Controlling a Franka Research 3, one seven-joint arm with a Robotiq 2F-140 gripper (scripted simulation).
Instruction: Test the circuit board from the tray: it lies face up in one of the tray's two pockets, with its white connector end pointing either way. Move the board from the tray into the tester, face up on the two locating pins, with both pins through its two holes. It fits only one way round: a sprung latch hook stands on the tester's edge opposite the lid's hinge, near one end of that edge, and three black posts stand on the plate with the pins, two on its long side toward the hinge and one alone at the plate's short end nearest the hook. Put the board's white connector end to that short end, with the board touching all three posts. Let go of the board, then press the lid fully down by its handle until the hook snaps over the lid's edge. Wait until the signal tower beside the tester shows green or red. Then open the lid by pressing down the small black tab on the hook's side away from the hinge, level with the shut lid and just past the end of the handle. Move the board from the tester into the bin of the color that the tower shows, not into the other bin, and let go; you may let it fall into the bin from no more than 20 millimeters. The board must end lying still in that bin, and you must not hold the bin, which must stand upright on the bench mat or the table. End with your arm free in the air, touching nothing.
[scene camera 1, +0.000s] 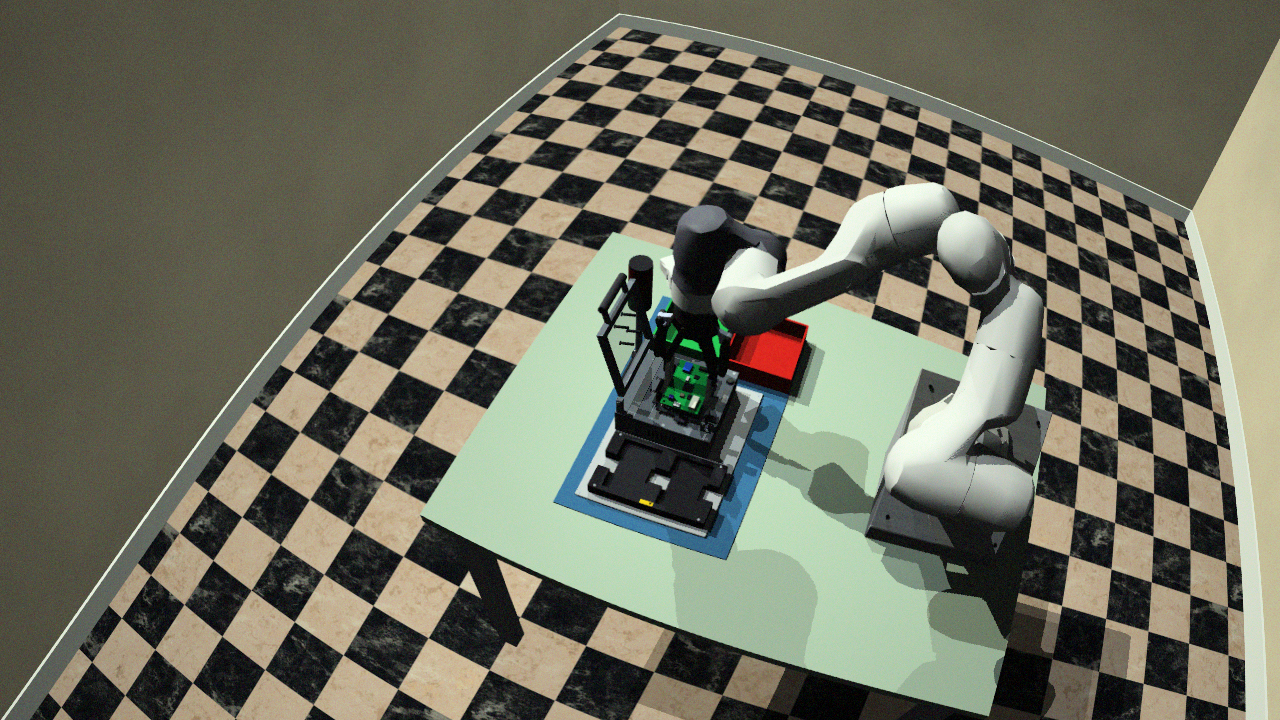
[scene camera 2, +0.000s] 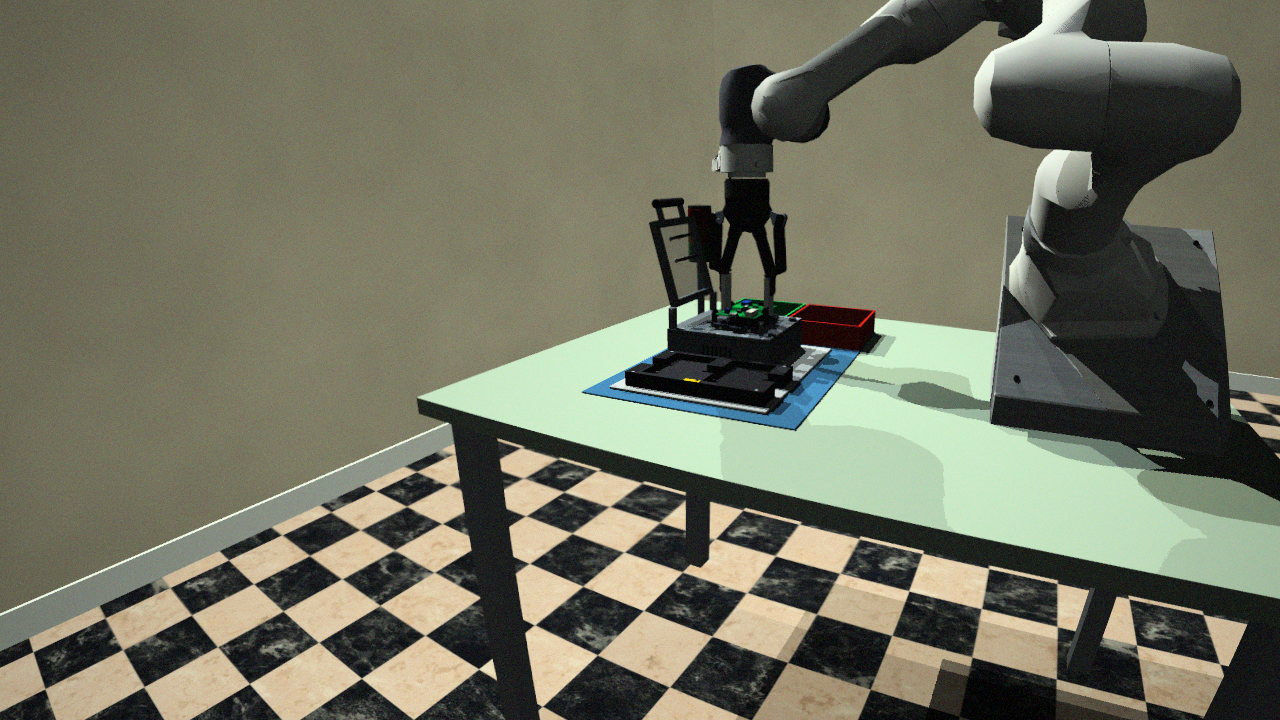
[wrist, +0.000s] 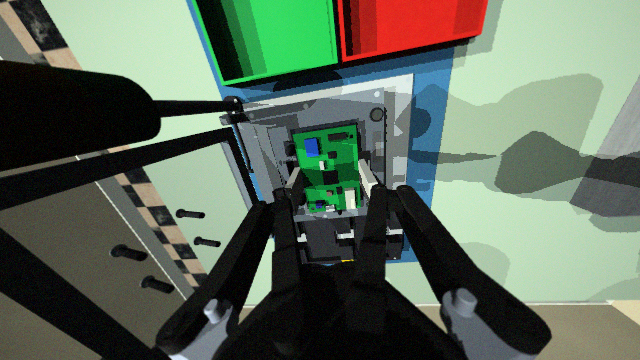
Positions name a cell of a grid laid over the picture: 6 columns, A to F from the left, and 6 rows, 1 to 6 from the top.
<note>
I see my gripper (scene camera 2: D3), a green bin (scene camera 1: D3) and a tester lid (scene camera 2: D3).
The green bin also shows in the wrist view (wrist: C1). My gripper also shows in scene camera 1 (scene camera 1: D4) and in the wrist view (wrist: D3). The tester lid is seen too in scene camera 1 (scene camera 1: C3) and in the wrist view (wrist: A4).
</note>
